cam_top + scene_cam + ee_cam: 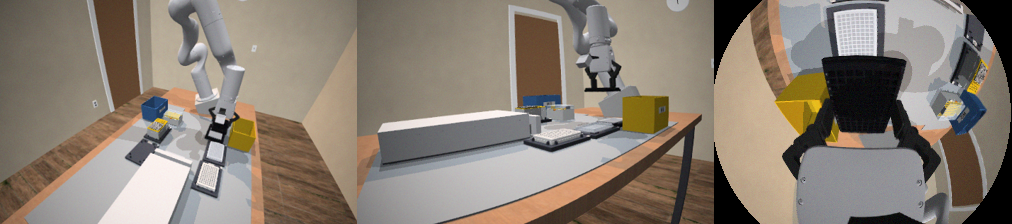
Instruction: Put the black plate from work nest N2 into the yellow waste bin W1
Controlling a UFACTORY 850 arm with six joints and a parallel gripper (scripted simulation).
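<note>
Right now the yellow waste bin W1 is 100 mm behind my hand, 140 mm to the left of it and 120 mm below it. Round my hand: white plate 250 mm ahead, 10 mm to the left, 140 mm below; then yellow-topped tip box 70 mm ahead, 380 mm to the right, 110 mm below; then black plate 10 mm below.
</note>
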